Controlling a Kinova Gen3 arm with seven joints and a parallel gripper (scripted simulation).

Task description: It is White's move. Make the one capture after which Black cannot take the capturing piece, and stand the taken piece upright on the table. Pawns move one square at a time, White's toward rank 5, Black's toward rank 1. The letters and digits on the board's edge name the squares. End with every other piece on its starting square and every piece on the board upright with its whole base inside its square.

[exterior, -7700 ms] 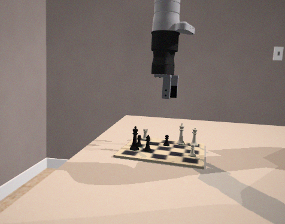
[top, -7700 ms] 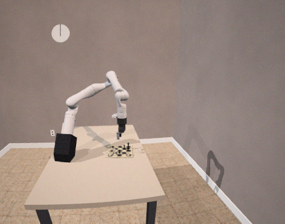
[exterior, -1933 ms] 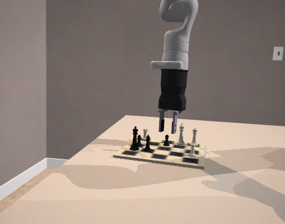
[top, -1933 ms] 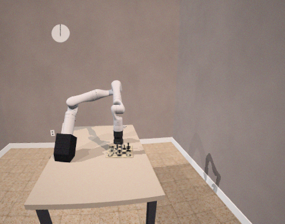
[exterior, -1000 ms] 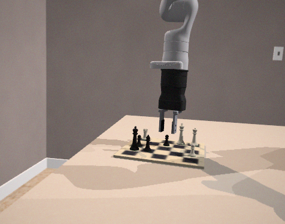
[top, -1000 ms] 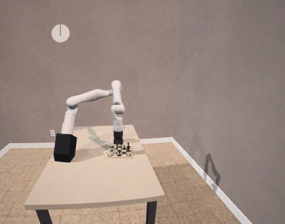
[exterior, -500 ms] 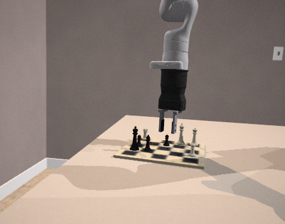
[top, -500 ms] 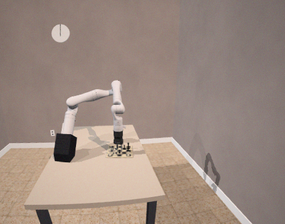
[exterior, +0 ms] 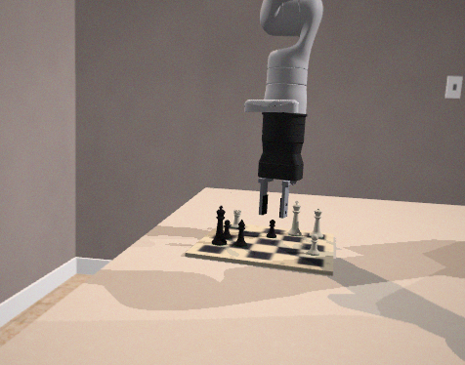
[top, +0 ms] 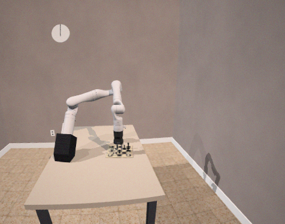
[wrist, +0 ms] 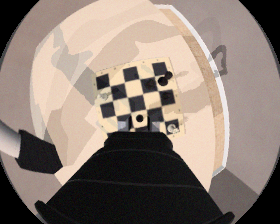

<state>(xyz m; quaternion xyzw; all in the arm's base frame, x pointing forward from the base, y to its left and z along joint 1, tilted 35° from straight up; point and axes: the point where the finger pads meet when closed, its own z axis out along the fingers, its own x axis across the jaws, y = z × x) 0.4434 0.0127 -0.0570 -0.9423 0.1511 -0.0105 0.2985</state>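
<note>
Now: hand 4 cm past the white king, 3 cm to the left of it and 3 cm above it. Round my hand: white queen: 8 cm behind, 3 cm to the right, 3 cm below; then black bishop: 7 cm to the left, 5 cm ahead, 4 cm below; then chessboard: 6 cm below, 4 cm to the left.
</note>
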